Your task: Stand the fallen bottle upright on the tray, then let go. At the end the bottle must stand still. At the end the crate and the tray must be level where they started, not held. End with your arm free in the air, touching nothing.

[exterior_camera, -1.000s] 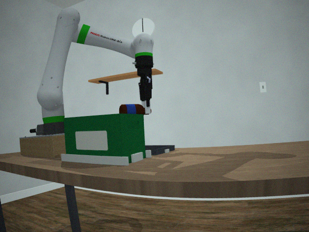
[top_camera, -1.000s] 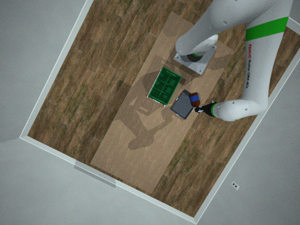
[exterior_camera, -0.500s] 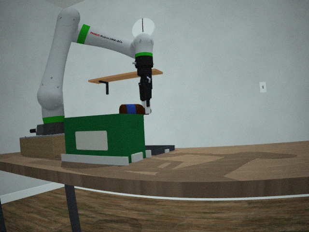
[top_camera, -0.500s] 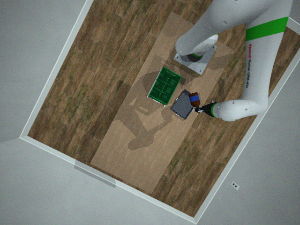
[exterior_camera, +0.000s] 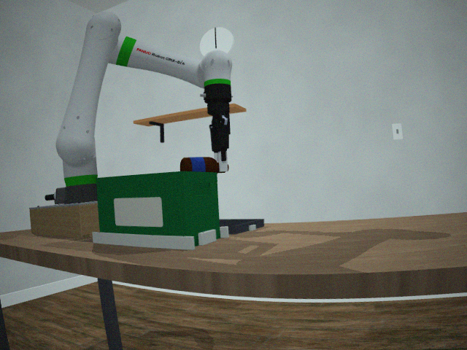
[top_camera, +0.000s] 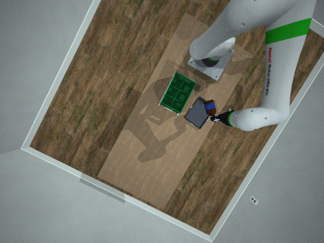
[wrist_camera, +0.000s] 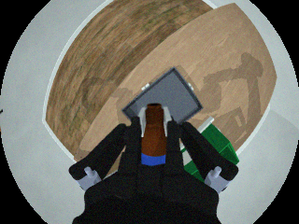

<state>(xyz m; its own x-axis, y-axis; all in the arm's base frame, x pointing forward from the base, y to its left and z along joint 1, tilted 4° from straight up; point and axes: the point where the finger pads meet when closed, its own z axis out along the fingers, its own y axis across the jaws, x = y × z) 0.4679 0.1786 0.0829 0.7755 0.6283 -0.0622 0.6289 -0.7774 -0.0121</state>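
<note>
Right now my hand is 4 cm past the bottle, 3 cm to the left of it and 2 cm above it. From my hand the other things lie so: green crate: 32 cm to the right, 14 cm below, 8 cm behind; then tray: 21 cm below, 5 cm to the right, 1 cm behind.
</note>
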